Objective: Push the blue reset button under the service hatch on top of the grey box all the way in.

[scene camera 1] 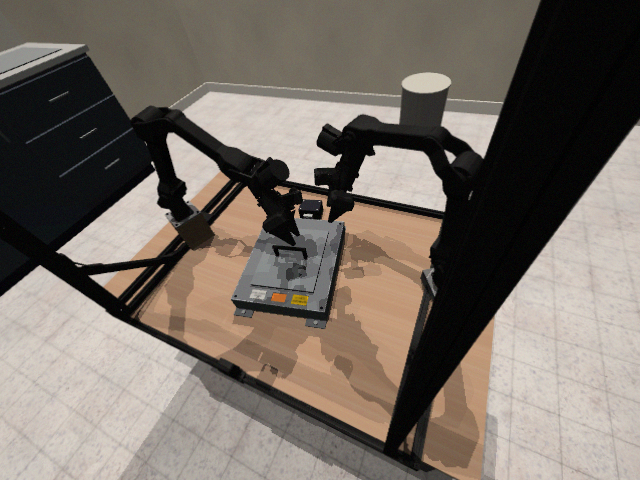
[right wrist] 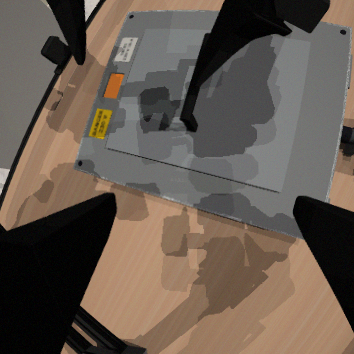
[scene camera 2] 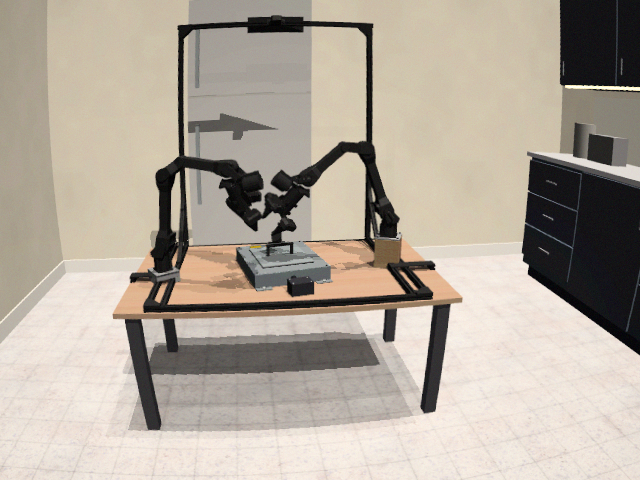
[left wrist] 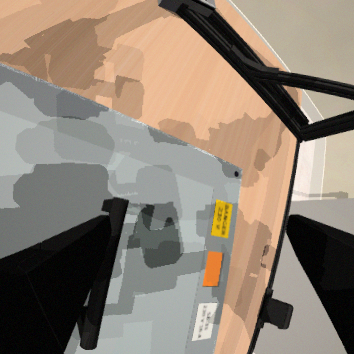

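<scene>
The grey box [scene camera 1: 332,263] [scene camera 2: 268,279] [left wrist: 222,177] [right wrist: 320,90] lies on the table with its hatch [scene camera 1: 273,276] [scene camera 2: 305,256] [left wrist: 150,320] [right wrist: 270,170] flat and closed. A black bar handle [scene camera 1: 289,248] [scene camera 2: 279,244] [left wrist: 103,280] [right wrist: 189,112] stands on the hatch. The blue button does not show. My left gripper [scene camera 1: 297,239] [scene camera 2: 269,229] [left wrist: 199,223] [right wrist: 141,72] is open and empty, low over the hatch, one finger close to the handle; contact cannot be told. My right gripper [scene camera 1: 330,219] [scene camera 2: 254,226] [right wrist: 206,203] is open and empty, above the box's side edge.
A small black box [scene camera 1: 310,208] [scene camera 2: 300,285] stands beside the grey box. Yellow [scene camera 1: 299,299] [left wrist: 221,219] [right wrist: 100,123], orange [scene camera 1: 278,297] [left wrist: 213,269] [right wrist: 113,85] and white labels mark one end. A brown block [scene camera 1: 195,229] [scene camera 2: 387,251] sits at my left arm's base. Black rails edge the table.
</scene>
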